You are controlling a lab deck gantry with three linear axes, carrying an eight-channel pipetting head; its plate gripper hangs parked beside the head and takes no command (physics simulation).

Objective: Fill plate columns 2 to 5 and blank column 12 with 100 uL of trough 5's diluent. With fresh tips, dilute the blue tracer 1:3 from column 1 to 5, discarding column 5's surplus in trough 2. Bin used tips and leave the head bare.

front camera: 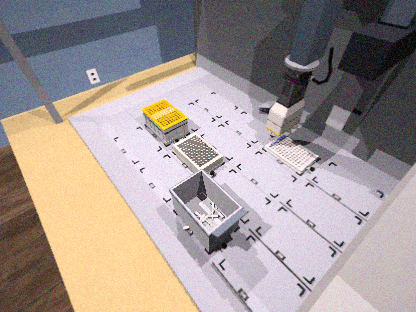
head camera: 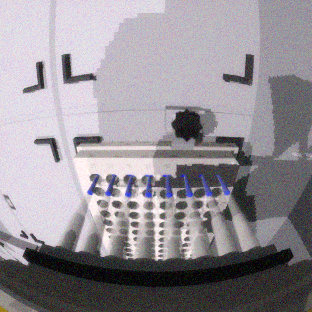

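The pipetting head (front camera: 285, 117) is low over the left end of the white well plate (front camera: 300, 162) (head camera: 120, 163). Eight pale tips are on the head, with blue liquid (head camera: 168, 186) in their lower ends, in a line across the plate's first columns. Whether the tip ends are inside wells, and in which column, I cannot tell. The yellow tip rack (front camera: 165, 115) is at the back left. The trough reservoir (front camera: 220, 161) stands between it and the grey bin (front camera: 180, 202), which holds several used white tips (front camera: 210, 215). The parked plate gripper (front camera: 347, 115) looks open and empty beside the head.
A small white piece (front camera: 186, 228) is at the bin's left outer side. A dark round knob (head camera: 187, 125) is beside the plate's end. Black corner marks outline the deck positions. A grey post (front camera: 37, 85) stands at the left, and a pale panel (front camera: 380, 235) fills the front right.
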